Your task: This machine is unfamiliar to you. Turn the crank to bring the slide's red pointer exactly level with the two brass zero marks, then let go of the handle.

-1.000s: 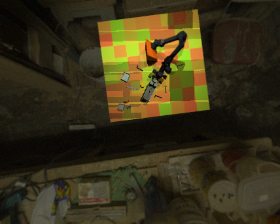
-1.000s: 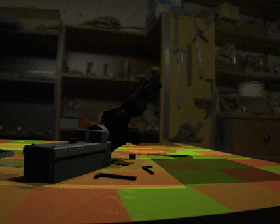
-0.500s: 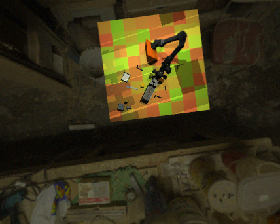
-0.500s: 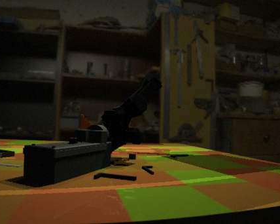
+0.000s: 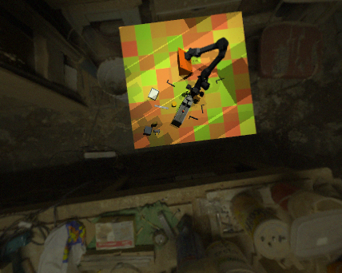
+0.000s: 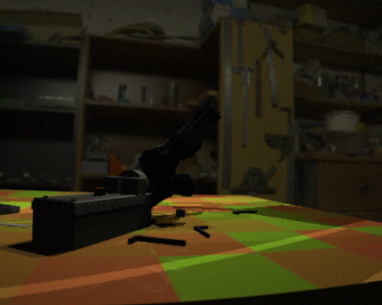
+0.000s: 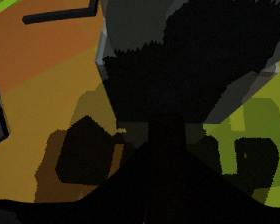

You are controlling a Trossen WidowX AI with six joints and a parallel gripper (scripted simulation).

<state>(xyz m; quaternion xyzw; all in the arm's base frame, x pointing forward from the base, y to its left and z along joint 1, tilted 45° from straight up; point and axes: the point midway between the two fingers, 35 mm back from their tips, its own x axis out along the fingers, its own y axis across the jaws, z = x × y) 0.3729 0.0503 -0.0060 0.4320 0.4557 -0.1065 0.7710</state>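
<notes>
Right now the brown crank handle is 10 mm behind my gripper tip, 10 mm to the left of it and 30 mm above it. From my gripper tip the other things lie so: yellow disc: 40 mm ahead, 180 mm to the right, 20 mm below; then red pointer: 140 mm ahead, 100 mm to the right, 50 mm above; then small cube: 100 mm behind, 110 mm to the left, 20 mm below.
</notes>
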